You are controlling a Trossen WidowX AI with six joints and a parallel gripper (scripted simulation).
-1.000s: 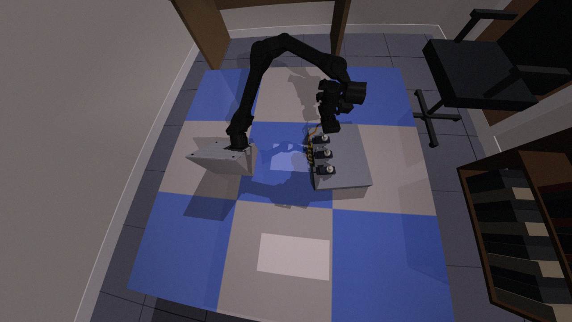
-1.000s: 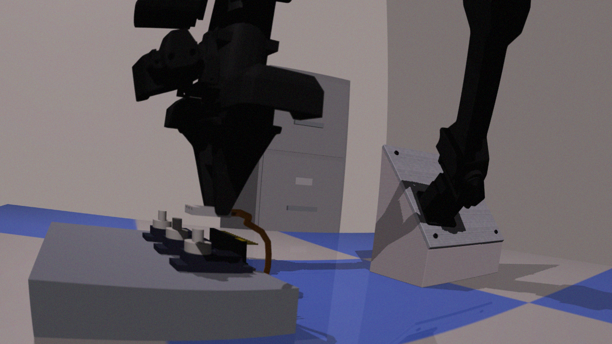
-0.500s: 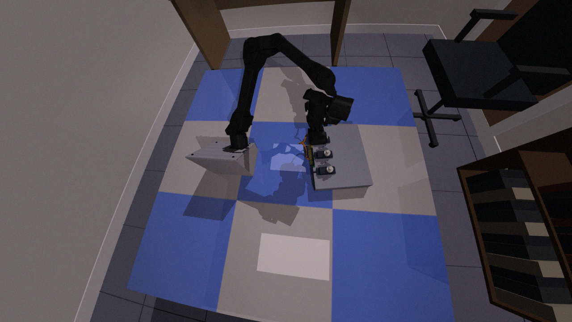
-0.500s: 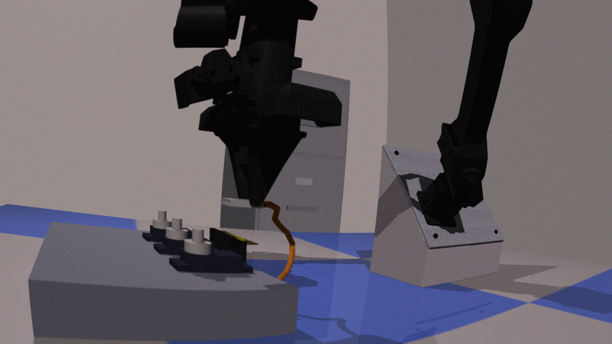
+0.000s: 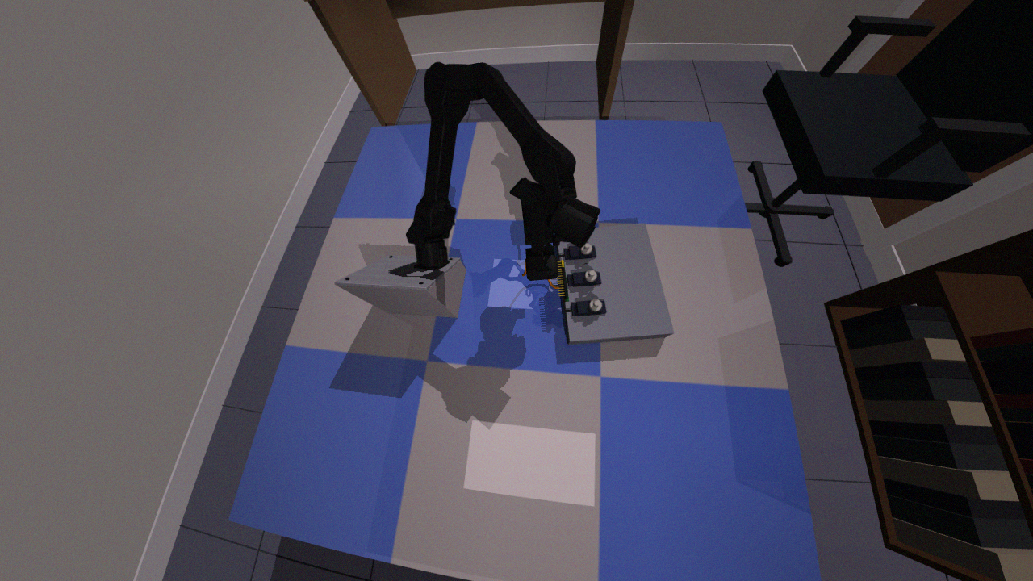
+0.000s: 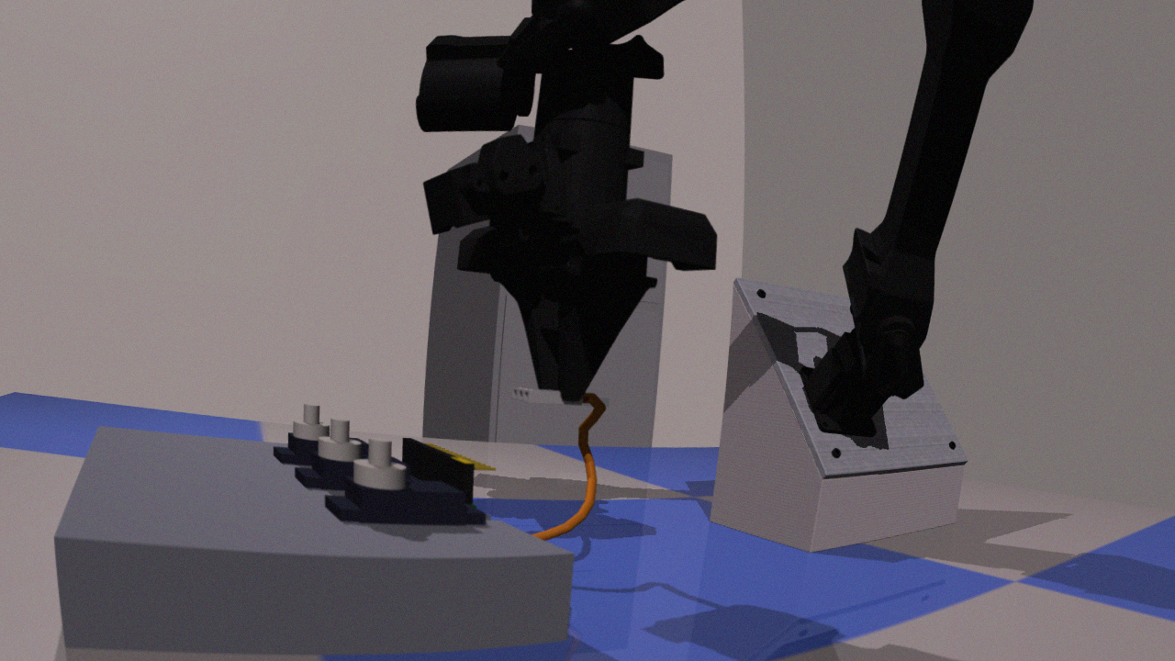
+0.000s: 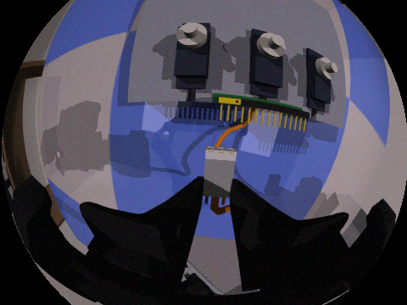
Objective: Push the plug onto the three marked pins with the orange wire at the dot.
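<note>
The yellow band lies 60 mm ahead of my gripper tip, 10 mm to the left of it and 40 mm below it. From my gripper tip the other things lie so: grey printed holder (220 mm ahead, 90 mm below).
</note>
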